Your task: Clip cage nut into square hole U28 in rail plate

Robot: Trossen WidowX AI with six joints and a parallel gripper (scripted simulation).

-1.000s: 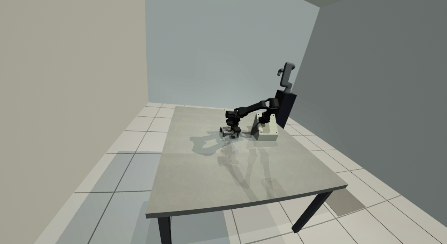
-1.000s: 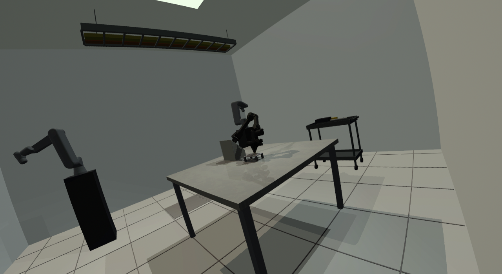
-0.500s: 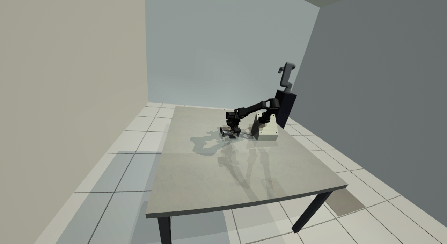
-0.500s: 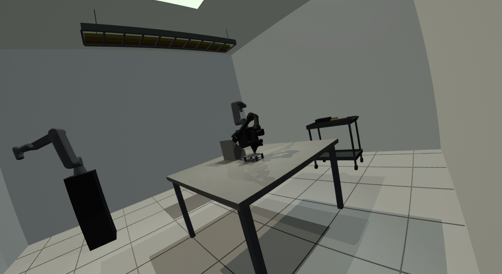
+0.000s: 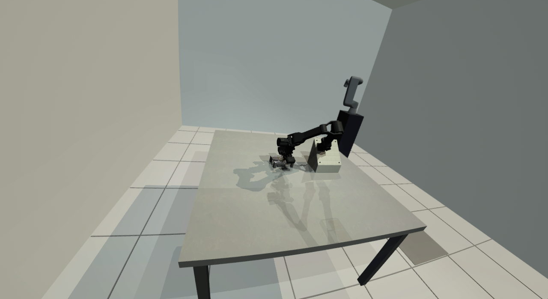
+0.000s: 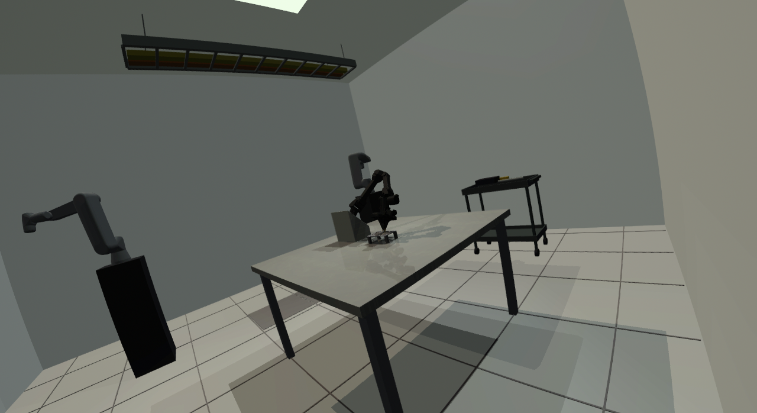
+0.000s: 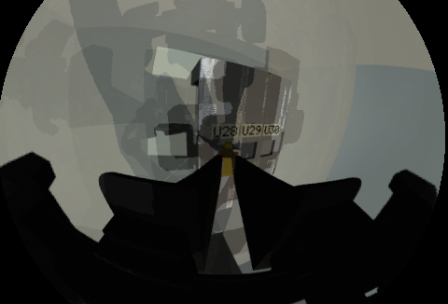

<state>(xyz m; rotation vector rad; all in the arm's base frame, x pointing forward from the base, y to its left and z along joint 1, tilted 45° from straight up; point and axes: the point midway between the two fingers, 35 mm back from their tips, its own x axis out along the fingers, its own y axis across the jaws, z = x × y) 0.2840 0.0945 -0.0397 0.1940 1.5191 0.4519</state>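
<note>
Right now my gripper tip is 1 cm above the cage nut.
</note>
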